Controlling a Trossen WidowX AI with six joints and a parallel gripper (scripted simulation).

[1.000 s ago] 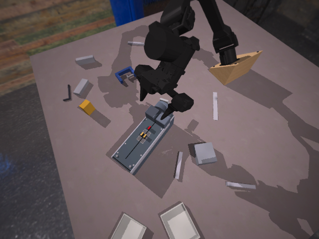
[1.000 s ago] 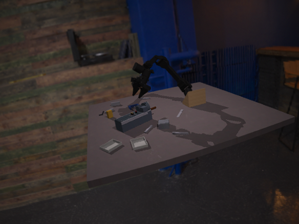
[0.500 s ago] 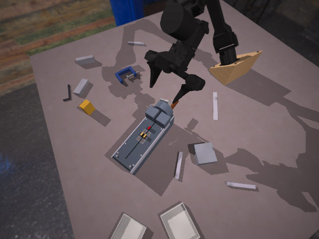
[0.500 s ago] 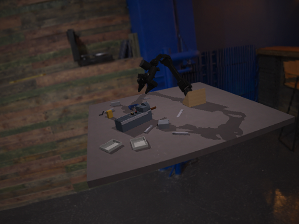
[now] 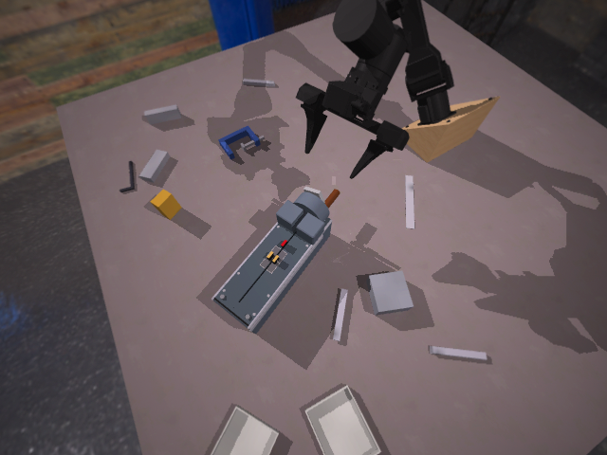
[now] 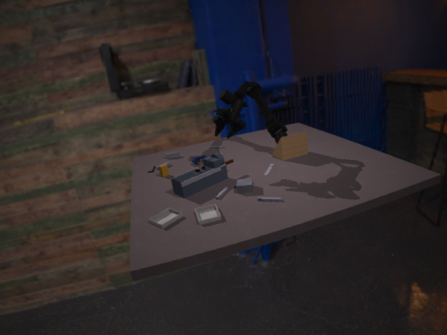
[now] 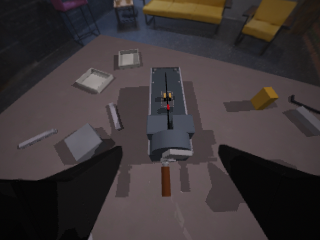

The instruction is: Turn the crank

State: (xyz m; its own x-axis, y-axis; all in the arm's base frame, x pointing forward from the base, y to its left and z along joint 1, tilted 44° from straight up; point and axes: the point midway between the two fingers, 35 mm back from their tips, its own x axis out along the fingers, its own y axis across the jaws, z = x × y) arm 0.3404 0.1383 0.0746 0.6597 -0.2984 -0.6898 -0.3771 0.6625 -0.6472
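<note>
Now: the brown crank handle 20 mm behind my gripper tip, 10 mm to the right of it and 140 mm below it. From my gripper tip the other things lie so: grey block: 20 mm behind, 210 mm to the left, 180 mm below; then blue clamp: 60 mm ahead, 310 mm to the right, 190 mm below; then red pointer: 120 mm ahead, 40 mm to the left, 120 mm below.
</note>
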